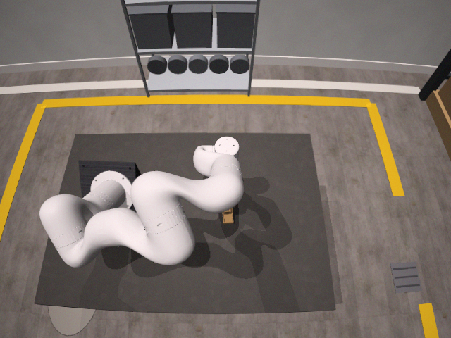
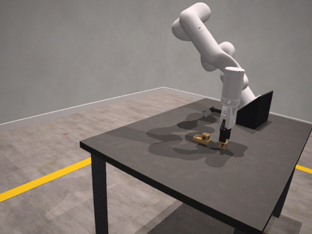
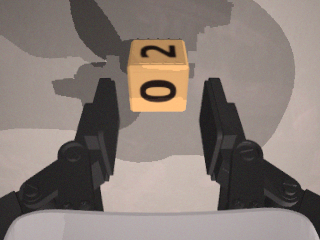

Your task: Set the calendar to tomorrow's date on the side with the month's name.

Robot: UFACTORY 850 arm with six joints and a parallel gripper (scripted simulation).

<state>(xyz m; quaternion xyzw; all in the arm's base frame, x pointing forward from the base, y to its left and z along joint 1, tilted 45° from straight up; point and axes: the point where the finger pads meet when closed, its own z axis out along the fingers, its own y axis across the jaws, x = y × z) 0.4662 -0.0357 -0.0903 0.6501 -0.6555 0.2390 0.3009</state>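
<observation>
The calendar cube is 4 cm below my hand. From my hand the other things lie so: wooden tray: 11 cm to the right, 5 cm below.
</observation>
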